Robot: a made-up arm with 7 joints. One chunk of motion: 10 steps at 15 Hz.
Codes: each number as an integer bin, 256 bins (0 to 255) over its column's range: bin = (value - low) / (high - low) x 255, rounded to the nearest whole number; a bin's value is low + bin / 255 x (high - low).
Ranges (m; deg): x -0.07..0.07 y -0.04..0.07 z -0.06..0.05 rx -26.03..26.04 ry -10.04..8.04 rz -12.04..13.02
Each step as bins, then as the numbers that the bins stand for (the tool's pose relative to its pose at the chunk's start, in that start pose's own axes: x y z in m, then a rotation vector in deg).
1 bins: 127 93 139 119 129 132
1 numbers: -0.0003 0.0001 0.0000 -1.73 -0.89 0.93
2 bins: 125 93 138 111 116 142
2 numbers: -0.0014 0.0001 -0.0005 -3.36 -1.82 1.91
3 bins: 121 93 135 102 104 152
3 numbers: -0.0036 0.0001 -0.0018 -5.20 -2.67 2.90
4 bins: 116 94 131 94 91 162
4 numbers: -0.0063 0.0005 -0.0035 -6.84 -3.59 3.88
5 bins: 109 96 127 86 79 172
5 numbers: -0.0102 0.0014 -0.0052 -8.47 -4.44 4.86
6 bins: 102 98 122 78 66 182
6 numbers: -0.0140 0.0023 -0.0074 -10.10 -5.36 5.85
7 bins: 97 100 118 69 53 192
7 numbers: -0.0167 0.0031 -0.0091 -11.94 -6.28 6.83
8 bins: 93 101 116 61 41 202
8 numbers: -0.0189 0.0036 -0.0100 -13.57 -7.13 7.81
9 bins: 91 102 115 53 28 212
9 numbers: -0.0200 0.0040 -0.0104 -15.21 -8.05 8.79
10 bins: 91 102 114 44 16 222
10 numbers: -0.0200 0.0040 -0.0108 -17.05 -8.91 9.78
